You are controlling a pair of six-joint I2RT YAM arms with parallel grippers.
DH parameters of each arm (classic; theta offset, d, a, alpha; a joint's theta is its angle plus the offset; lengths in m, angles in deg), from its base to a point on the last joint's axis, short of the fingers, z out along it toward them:
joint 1: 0 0.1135 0.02 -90
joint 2: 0 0 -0.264 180
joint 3: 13.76 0 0.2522 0
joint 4: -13.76 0 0.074 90
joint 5: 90 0 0 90
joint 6: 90 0.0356 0 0
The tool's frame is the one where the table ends.
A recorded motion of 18 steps. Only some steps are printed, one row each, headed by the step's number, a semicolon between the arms.
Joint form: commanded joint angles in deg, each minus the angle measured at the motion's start. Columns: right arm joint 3, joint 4, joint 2, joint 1, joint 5, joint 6; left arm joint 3, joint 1, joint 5, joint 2, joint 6, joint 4.
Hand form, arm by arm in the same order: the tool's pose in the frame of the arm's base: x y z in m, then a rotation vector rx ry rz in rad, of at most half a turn. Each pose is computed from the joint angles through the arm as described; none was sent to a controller.
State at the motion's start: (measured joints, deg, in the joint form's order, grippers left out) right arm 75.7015 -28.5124 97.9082 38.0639 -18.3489 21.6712; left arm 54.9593 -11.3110 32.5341 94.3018 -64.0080 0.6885
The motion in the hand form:
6: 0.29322 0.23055 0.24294 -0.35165 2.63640 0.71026; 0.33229 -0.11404 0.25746 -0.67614 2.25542 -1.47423
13: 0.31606 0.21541 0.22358 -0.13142 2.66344 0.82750; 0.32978 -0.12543 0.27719 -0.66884 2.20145 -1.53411
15: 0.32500 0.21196 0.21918 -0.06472 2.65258 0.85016; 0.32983 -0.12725 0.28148 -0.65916 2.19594 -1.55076
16: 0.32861 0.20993 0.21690 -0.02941 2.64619 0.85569; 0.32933 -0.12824 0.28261 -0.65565 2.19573 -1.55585
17: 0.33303 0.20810 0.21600 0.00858 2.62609 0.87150; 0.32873 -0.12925 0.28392 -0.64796 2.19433 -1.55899
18: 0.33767 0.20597 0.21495 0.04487 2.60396 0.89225; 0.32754 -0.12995 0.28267 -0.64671 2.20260 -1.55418
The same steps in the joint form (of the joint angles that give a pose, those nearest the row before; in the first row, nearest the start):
6: 0.17 -3.35 1.31 -1.20 4.48 4.36; 4.52 -4.29 2.54 -4.73 -6.29 0.96
13: -1.55 2.13 3.98 -5.46 0.04 11.25; 6.27 -6.27 1.61 -5.97 -9.95 2.45
15: -1.44 4.20 5.14 -6.64 -0.42 13.27; 6.89 -6.51 2.00 -6.06 -10.38 2.48
16: -1.60 5.26 5.55 -7.17 -0.34 14.33; 7.00 -6.68 2.07 -6.15 -10.52 2.46
17: -1.77 7.06 5.86 -7.73 -0.36 15.66; 7.09 -6.87 2.10 -6.27 -10.48 2.49
18: -2.01 9.05 6.20 -8.36 -0.60 16.99; 6.88 -7.04 2.02 -6.37 -10.23 2.15

